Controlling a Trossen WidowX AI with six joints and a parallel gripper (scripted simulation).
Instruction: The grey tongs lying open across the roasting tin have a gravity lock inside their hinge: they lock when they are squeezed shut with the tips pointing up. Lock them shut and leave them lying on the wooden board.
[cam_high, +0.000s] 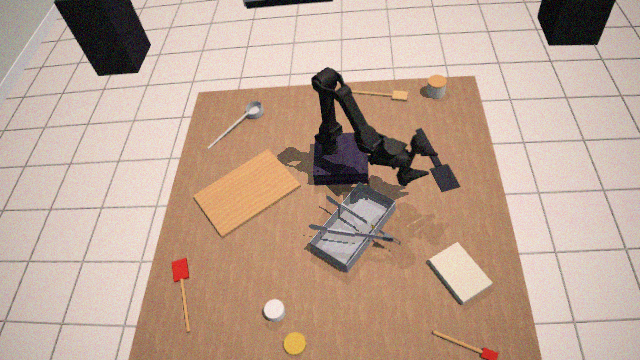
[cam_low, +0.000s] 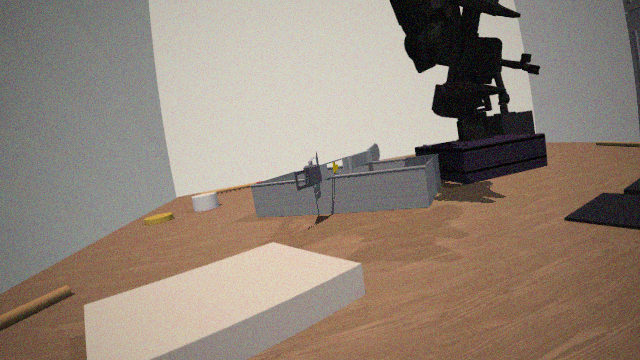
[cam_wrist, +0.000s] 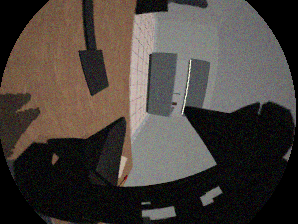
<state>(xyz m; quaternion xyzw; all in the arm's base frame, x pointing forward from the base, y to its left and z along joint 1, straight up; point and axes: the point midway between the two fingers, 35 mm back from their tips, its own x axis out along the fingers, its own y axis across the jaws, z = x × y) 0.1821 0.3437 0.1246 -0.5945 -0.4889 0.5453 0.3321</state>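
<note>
The grey roasting tin is 28 cm to the right of my gripper tip, 15 cm below it and 15 cm ahead of it. The rest, counted from my gripper tip: capped jar 54 cm behind, 15 cm below, 8 cm to the left; black spatula 18 cm below, 15 cm behind, 4 cm to the left; cream block 33 cm ahead, 17 cm below, 8 cm to the left.
</note>
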